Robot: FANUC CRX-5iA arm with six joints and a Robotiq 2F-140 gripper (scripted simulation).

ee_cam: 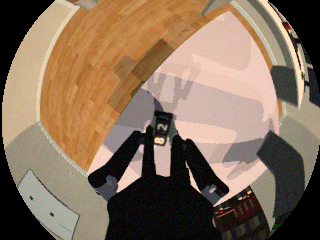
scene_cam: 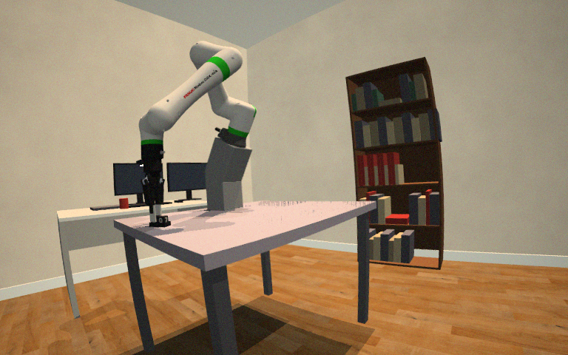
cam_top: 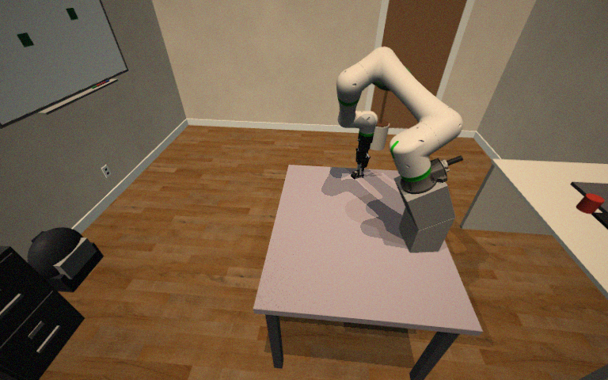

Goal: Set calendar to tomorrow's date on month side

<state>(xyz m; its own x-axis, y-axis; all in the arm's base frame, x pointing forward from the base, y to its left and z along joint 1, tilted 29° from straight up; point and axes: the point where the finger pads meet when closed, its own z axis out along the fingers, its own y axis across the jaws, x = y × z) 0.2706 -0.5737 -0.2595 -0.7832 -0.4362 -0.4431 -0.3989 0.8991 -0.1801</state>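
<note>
Right now the black digit cube is 3 cm below my hand.
</note>
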